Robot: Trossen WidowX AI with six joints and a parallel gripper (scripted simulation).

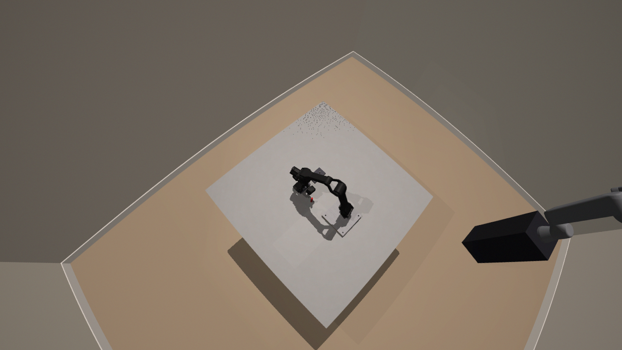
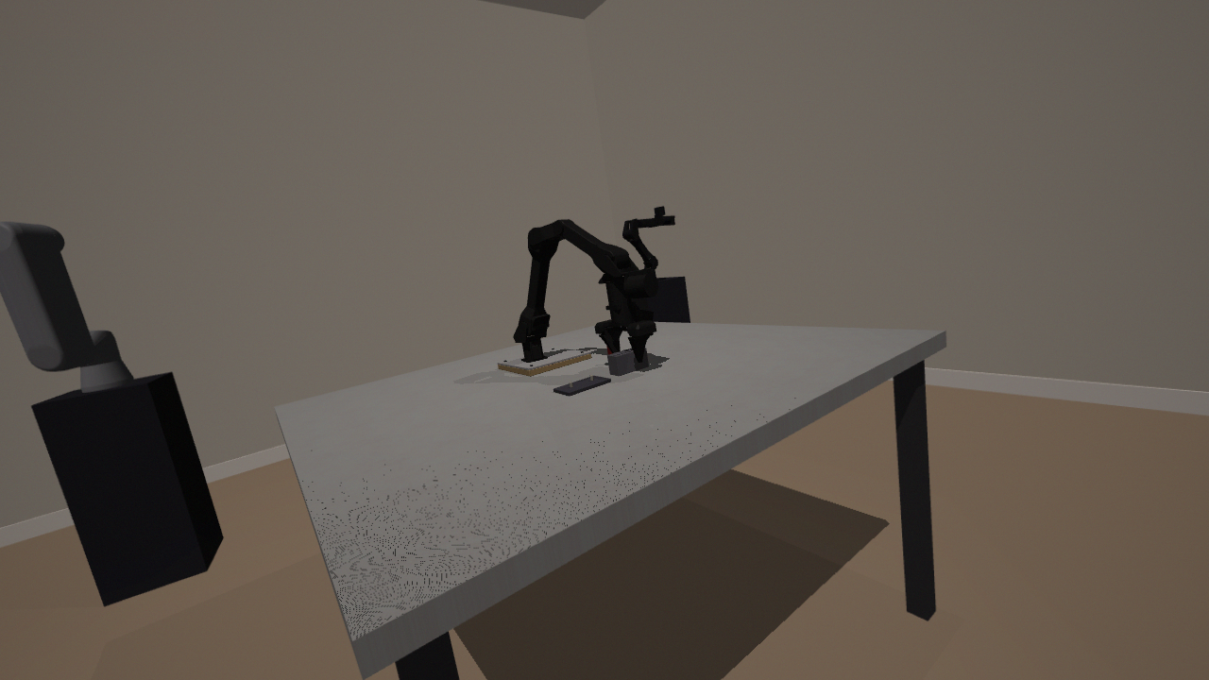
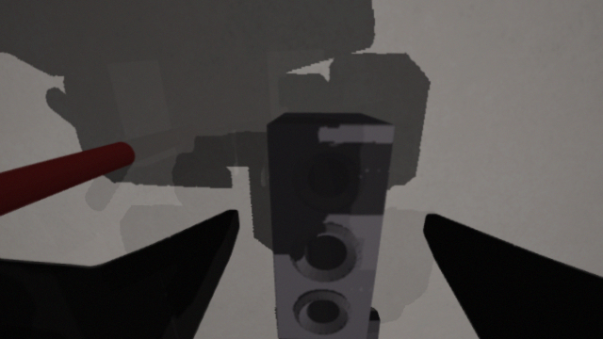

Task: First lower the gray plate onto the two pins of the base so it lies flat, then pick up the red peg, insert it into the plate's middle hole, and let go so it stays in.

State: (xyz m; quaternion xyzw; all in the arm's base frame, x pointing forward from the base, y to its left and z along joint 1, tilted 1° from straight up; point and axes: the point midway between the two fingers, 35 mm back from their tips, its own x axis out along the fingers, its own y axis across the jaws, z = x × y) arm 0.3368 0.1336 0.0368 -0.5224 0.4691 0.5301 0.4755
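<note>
The gray plate lies 1 cm above my gripper tip. Round my gripper tip: red peg (12 cm behind, 1 cm to the left, 1 cm above); dark base (2 cm ahead, 15 cm to the right, 2 cm below).
</note>
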